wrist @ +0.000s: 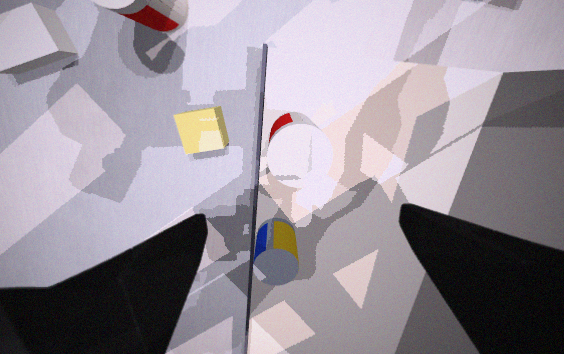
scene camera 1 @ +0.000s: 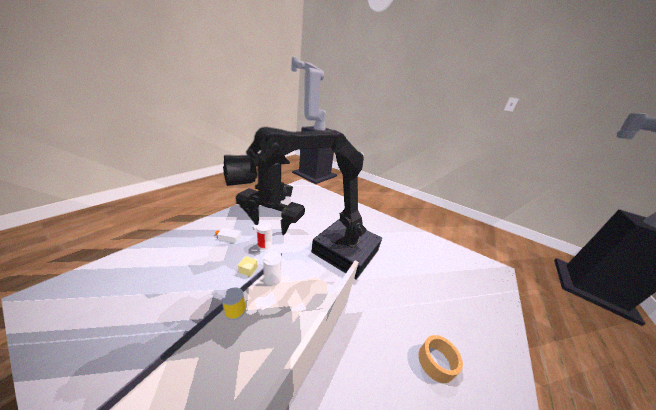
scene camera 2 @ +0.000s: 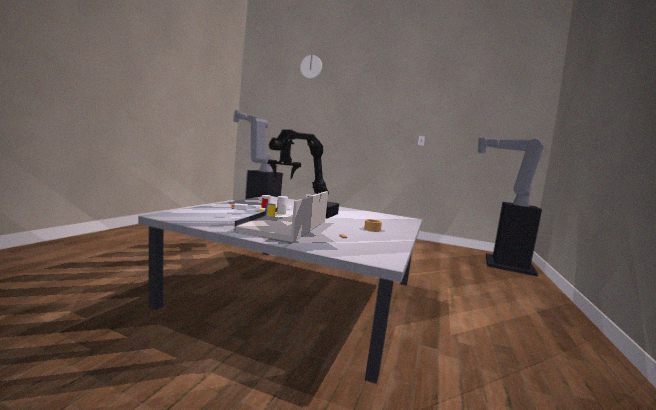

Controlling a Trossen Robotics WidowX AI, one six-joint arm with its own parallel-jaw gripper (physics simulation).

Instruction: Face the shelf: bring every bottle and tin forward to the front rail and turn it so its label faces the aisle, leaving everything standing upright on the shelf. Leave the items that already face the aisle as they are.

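Frame: origin at the arm's base, x ahead, y left, z up, level; metres.
Seen in the pictures: gripper, fingertip midpoint: (wrist: pixel 302 217) (scene camera 1: pixel 270 229) (scene camera 2: pixel 283 178); arm's base at its link origin: (scene camera 1: pixel 350 240).
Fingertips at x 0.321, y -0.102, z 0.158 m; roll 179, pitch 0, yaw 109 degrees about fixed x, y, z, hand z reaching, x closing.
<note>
Offsets run from my fingertips to a thing's top centre. "spot": to the spot under its first point.
My gripper (scene camera 1: pixel 270 227) (scene camera 2: pixel 283 176) (wrist: pixel 302 217) is open and empty, high above the shelf. A white bottle {0.000 m ahead, 0.008 m left, 0.107 m down} (scene camera 1: pixel 272 271) (scene camera 2: pixel 282 205) (wrist: pixel 300 156) stands upright close behind the dark front rail (scene camera 1: pixel 165 353) (scene camera 2: pixel 250 218) (wrist: pixel 257 185). In the wrist view its red patch shows at the upper left, angled partly toward the rail. A grey-topped tin {0.146 m ahead, 0.027 m left, 0.136 m down} (scene camera 1: pixel 234 305) (scene camera 2: pixel 271 210) (wrist: pixel 276 265) stands upright beside the rail, with blue on the rail side and yellow turned away from it. Another white bottle {0.097 m back, 0.173 m right, 0.133 m down} (scene camera 1: pixel 263 238) (scene camera 2: pixel 265 202) (wrist: pixel 150 15) with a red patch stands outside the rail.
A yellow block {0.025 m ahead, 0.101 m right, 0.194 m down} (scene camera 1: pixel 247 266) (wrist: pixel 200 131) and white box {0.011 m back, 0.317 m right, 0.204 m down} (scene camera 1: pixel 229 236) (scene camera 2: pixel 240 206) (wrist: pixel 30 40) lie outside the rail. The shelf's pale back panel {spot: 0.104 m ahead, 0.278 m left, 0.117 m down} (scene camera 1: pixel 310 350) (scene camera 2: pixel 312 212) rises opposite the rail. An orange ring {0.152 m back, 0.524 m left, 0.181 m down} (scene camera 1: pixel 429 367) (scene camera 2: pixel 372 227) lies behind the panel.
</note>
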